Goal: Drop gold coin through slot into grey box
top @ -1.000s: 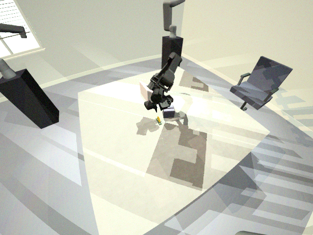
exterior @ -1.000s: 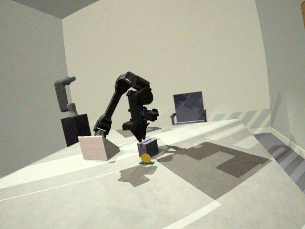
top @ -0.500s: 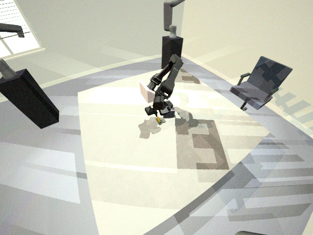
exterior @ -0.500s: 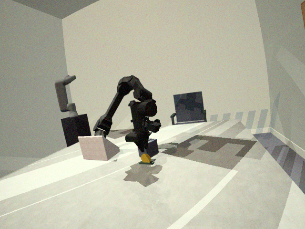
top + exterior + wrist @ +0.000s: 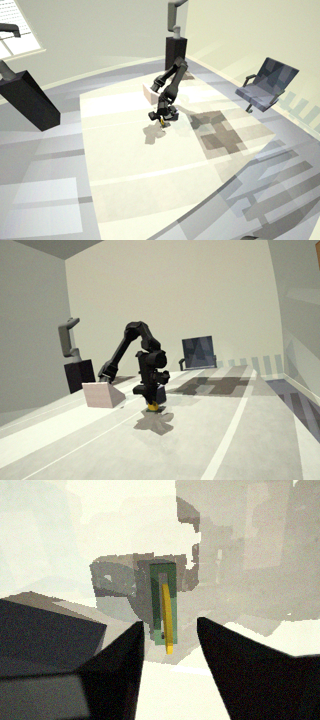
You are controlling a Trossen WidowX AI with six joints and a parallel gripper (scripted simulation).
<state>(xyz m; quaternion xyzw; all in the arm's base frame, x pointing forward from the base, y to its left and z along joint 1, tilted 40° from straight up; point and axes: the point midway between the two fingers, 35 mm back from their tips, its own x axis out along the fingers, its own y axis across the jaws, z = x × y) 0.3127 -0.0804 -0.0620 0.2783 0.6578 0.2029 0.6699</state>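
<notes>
Now: the gold coin 20 mm below my gripper tip.
</notes>
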